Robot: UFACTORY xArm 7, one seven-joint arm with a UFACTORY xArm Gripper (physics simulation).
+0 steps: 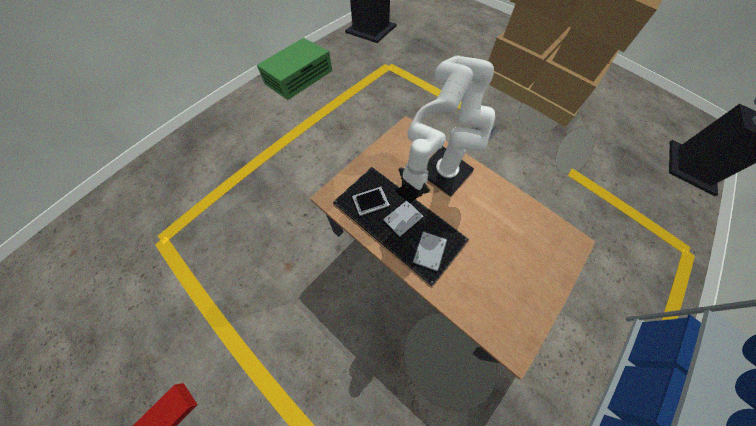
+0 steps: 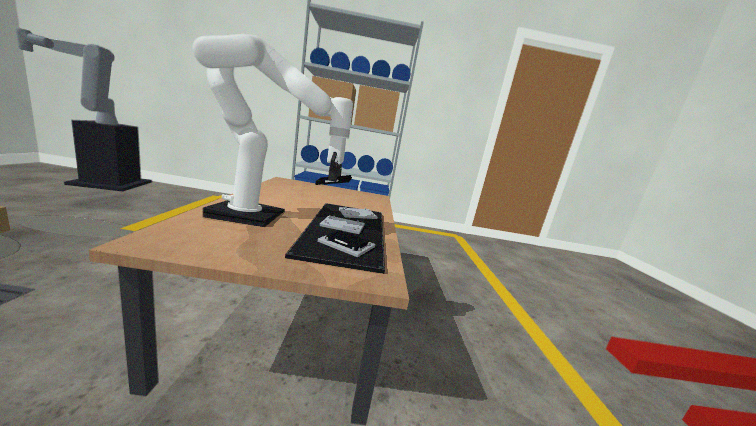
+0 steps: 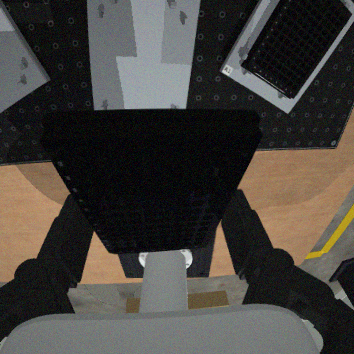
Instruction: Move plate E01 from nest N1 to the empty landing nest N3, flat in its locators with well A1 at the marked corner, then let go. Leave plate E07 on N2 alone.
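Note:
My gripper [image 1: 413, 189] [image 2: 334, 177] [image 3: 156, 208] is shut on the black plate E01 [image 3: 150, 165], one finger at each side. It holds the plate above the table, between the arm's base and the board, on the arm side of the middle nest. Two bare light-grey nests show: a middle one [image 1: 403, 218] [image 2: 342, 224] [image 3: 155, 85] and an end one [image 1: 430, 251] [image 2: 358, 212] [image 3: 15, 65]. I cannot read which is N1 or N3. Black plate E07 [image 1: 370, 200] [image 3: 305, 45] sits in the nest at the other end. An A1 label [image 3: 227, 69] marks that nest's corner.
The nests stand on a black perforated board [image 1: 449, 239] [image 2: 312, 248] [image 3: 215, 95] along one long edge of the wooden table [image 1: 529, 275] [image 2: 211, 259]. The arm's black base plate [image 1: 452, 185] [image 2: 269, 216] stands close behind the gripper.

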